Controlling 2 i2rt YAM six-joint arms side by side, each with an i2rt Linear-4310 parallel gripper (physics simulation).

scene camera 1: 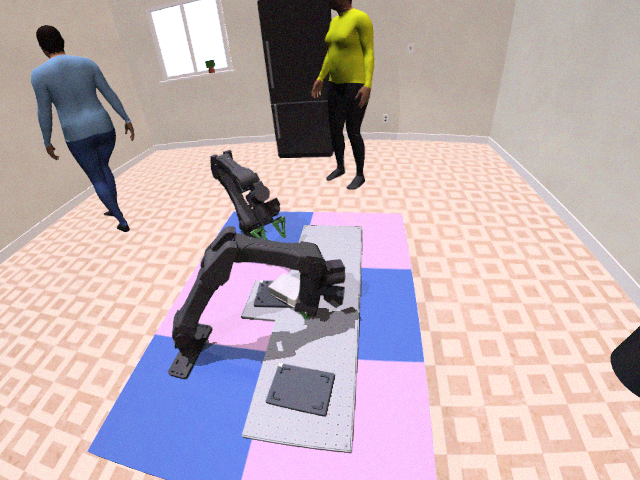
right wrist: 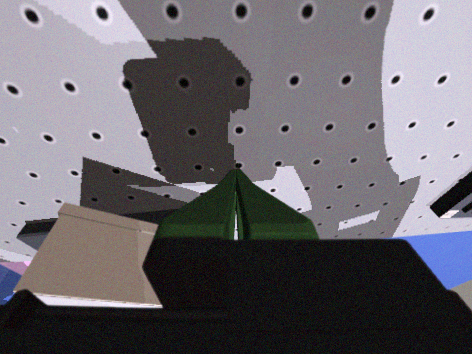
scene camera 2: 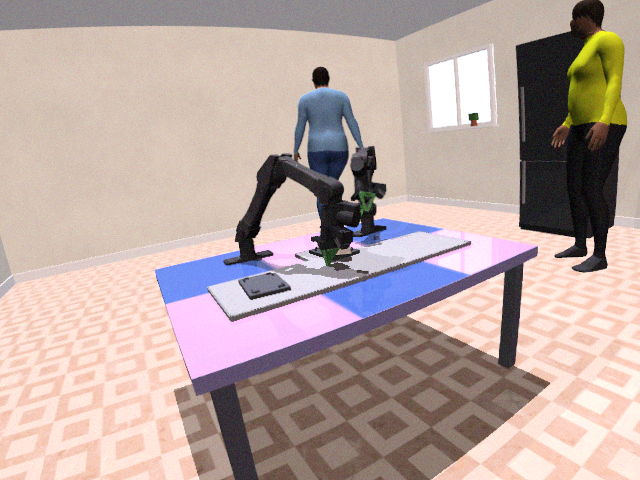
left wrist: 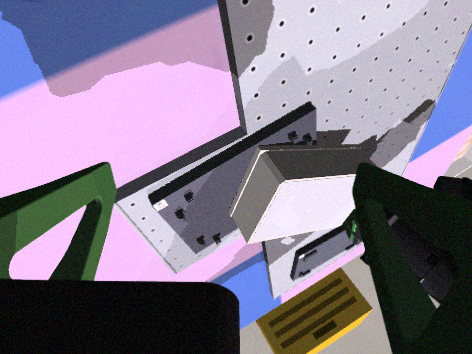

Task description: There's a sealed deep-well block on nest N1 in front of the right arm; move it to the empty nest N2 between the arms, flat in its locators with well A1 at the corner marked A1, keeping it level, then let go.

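Frame: origin at the left arm's base, x ahead, y left, z up, level; centimetres.
Where they show: left gripper, fingertip midpoint: (scene camera 2: 362,216) (left wrist: 234,176); right gripper, fingertip midpoint: (scene camera 1: 306,318) (right wrist: 235,177) (scene camera 2: 327,265); left arm's base at its link origin: (scene camera 2: 368,231); right arm's base at its link origin: (scene camera 1: 191,350) (scene camera 2: 248,258).
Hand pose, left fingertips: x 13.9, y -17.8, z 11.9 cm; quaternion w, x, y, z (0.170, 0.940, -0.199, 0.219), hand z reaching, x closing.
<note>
Each offset is from my left fingertips to the top centre of the thing. "spot": to the spot under its first point. Level surfaces: height alone.
The pale deep-well block @[dz -4.1, dx +5.3, dy -19.7 cm] (scene camera 1: 284,288) (scene camera 2: 343,251) (left wrist: 305,205) (right wrist: 100,255) lies skewed across nest N2 @[dz -8.4, dx +0.8, dy -17.9 cm] (scene camera 1: 262,298) (left wrist: 210,200); it looks tilted and overhangs one side. A white tag @[spot: dz -9.4, dx -6.1, dy -11.5 cm] (left wrist: 160,204) marks a bare corner of N2. Which block corner is A1 cannot be told. Nest N1 @[dz -8.8, dx +8.3, dy -53.8 cm] (scene camera 1: 300,390) (scene camera 2: 264,285) (left wrist: 320,252) holds no block. My right gripper (scene camera 1: 306,314) (scene camera 2: 328,260) (right wrist: 235,177) is shut and empty, low over the board beside the block. My left gripper (scene camera 1: 269,232) (scene camera 2: 366,200) (left wrist: 234,176) is open and empty, raised behind N2.
A perforated grey board @[dz -10.6 cm] (scene camera 1: 333,237) (scene camera 2: 413,245) (left wrist: 340,65) runs along the blue and pink table @[dz -11.9 cm] (scene camera 1: 392,320) (scene camera 2: 289,335). The right arm reaches over the board close to the block. A yellow slotted box (left wrist: 320,310) shows past the table. Two people stand beyond the table.
</note>
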